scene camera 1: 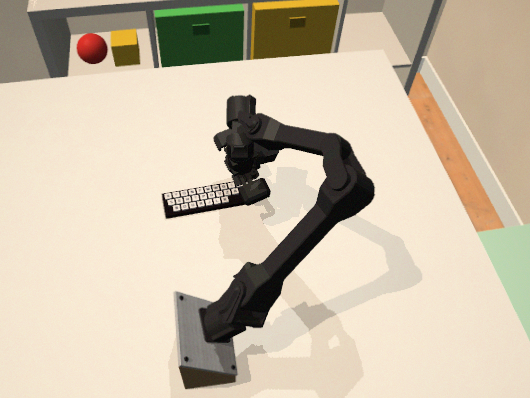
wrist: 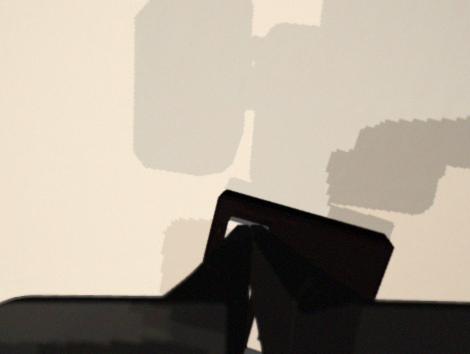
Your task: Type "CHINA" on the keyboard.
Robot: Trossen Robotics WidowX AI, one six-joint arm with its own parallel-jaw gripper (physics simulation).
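Places are measured from the arm's base along level axes (x back, y right, z up), in metres.
Pixels of known places: gripper, fingertip midpoint: (scene camera 1: 242,180) (wrist: 248,237); arm's base at its link origin: (scene camera 1: 213,325).
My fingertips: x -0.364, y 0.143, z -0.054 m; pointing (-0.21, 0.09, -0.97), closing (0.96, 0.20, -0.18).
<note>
For each thing: its top centre in the pictures, then the offset to it from my fingertips. Level surfaces: height alone.
- keyboard at its top centre: (scene camera 1: 205,196) dx +0.017, dy -0.094, dz -0.011 m
- white key at its top centre: (wrist: 243,244) dx -0.002, dy -0.007, dz -0.011 m
- pale table at its surface level: dz -0.027 m
The keyboard (scene camera 1: 200,197) (wrist: 345,245) is a dark slab with rows of white lettered keys, lying flat and slightly angled on the table in the scene view. Its right end is partly hidden by the gripper. My gripper (scene camera 1: 244,183) (wrist: 248,237) is shut and empty, pointing down at the keyboard's right end. In the wrist view the fingertips overlap a white key (wrist: 233,226) near a corner of the slab. They cover most of this key, so its letter is hidden. Whether the tips touch or press the key, I cannot tell.
The pale table (scene camera 1: 90,260) carries the arm's metal base (scene camera 1: 192,335) at the front. Behind it, a shelf unit (scene camera 1: 45,47) holds a red ball (scene camera 1: 92,48), a yellow block (scene camera 1: 126,48), a green bin (scene camera 1: 200,42) and a yellow bin (scene camera 1: 295,37).
</note>
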